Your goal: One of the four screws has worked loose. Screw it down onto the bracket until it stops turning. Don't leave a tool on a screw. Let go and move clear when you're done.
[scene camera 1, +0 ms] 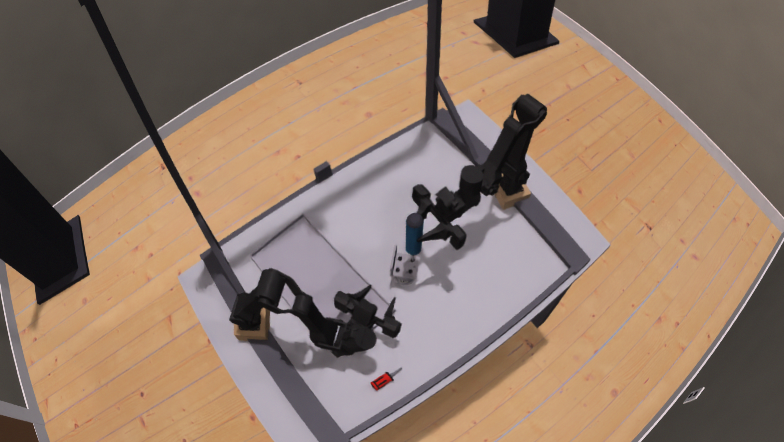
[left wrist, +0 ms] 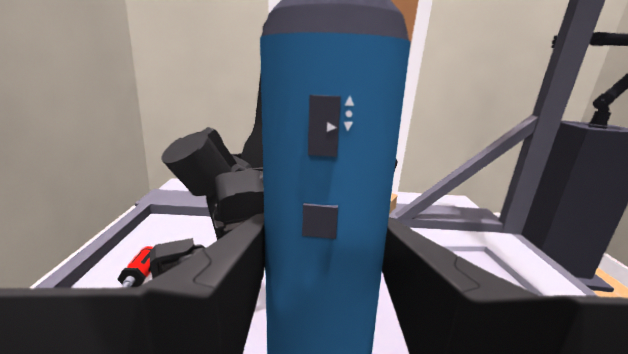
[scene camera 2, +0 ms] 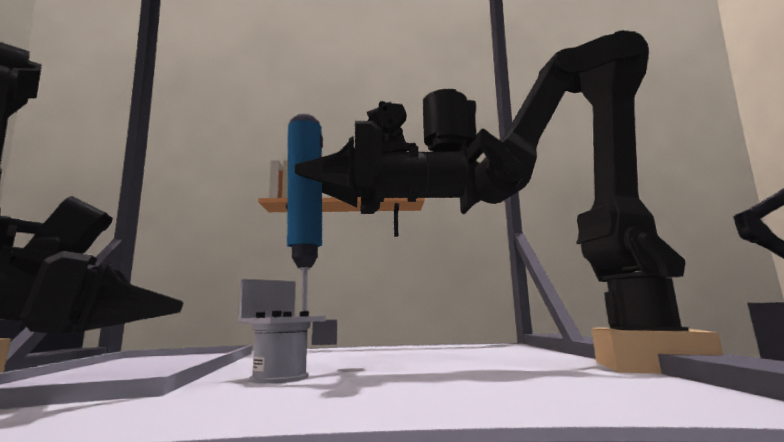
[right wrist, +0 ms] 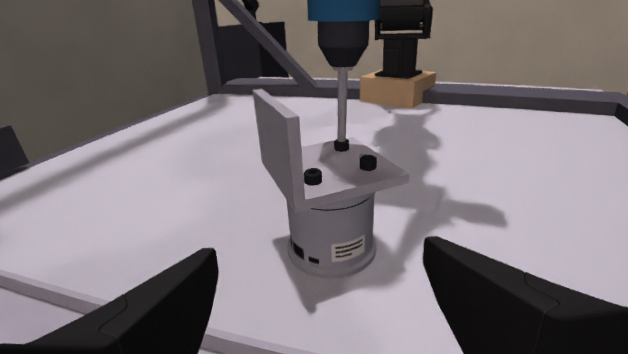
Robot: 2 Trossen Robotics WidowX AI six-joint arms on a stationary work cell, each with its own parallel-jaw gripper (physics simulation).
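Places are measured from the left arm's base along level axes (x ahead, y left, z up), in centimetres.
Pixels of known places: left gripper, fingertip midpoint: (scene camera 1: 411, 234) (left wrist: 323, 226) (scene camera 2: 298, 174); right gripper, fingertip midpoint: (scene camera 1: 382, 291) (scene camera 2: 181, 307) (right wrist: 321, 255); left arm's base, origin of the base link: (scene camera 1: 511, 185) (scene camera 2: 646, 329) (right wrist: 398, 74); right arm's base, origin of the base link: (scene camera 1: 249, 319).
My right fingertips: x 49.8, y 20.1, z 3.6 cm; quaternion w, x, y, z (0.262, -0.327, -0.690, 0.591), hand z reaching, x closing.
Note:
For each thing: its top centre in the pictures, then the offset to it from my right fingertips.
- blue electric screwdriver, middle of its top: (scene camera 2: 307, 119) (scene camera 1: 414, 216) dz +23.1, dx -10.9, dy -6.0 cm
- black screw, middle of its top: (right wrist: 341, 140) dz -0.7, dx -10.9, dy -6.4 cm
- grey round base, middle of its top: (right wrist: 329, 166) (scene camera 2: 282, 319) dz -1.6, dx -8.5, dy -5.8 cm
- red screwdriver, middle of its top: (left wrist: 132, 265) (scene camera 1: 387, 376) dz -5.0, dx +7.1, dy +22.3 cm
- shallow tray, middle of its top: (left wrist: 397, 290) (scene camera 2: 137, 359) (scene camera 1: 317, 281) dz -6.3, dx +15.8, dy -11.7 cm
My left gripper (scene camera 1: 420, 227) (scene camera 2: 300, 169) (left wrist: 323, 226) is shut on a blue electric screwdriver (scene camera 1: 414, 236) (scene camera 2: 304, 208) (left wrist: 345, 185) (right wrist: 344, 10), held upright, bit down. Its bit (scene camera 2: 305, 288) (right wrist: 342, 105) meets the head of a black screw (right wrist: 341, 145) on the flat part of the grey bracket (scene camera 1: 405, 264) (scene camera 2: 267, 298) (right wrist: 276, 145). Two more screws (right wrist: 368, 162) (right wrist: 313, 176) show in the right wrist view; the fourth is hidden there. The heads stand at nearly equal height. My right gripper (scene camera 1: 381, 293) (right wrist: 321, 255) is open and empty, apart from the bracket.
The bracket sits on a grey round base (scene camera 2: 280, 354) (right wrist: 332, 230). A red screwdriver (scene camera 1: 381, 381) (left wrist: 141, 261) lies near the table's front edge. A shallow tray (scene camera 1: 301, 252) (scene camera 2: 82, 387) lies beside the bracket, partly under the right arm. Dark frame posts (scene camera 1: 433, 60) rise at the table's edge.

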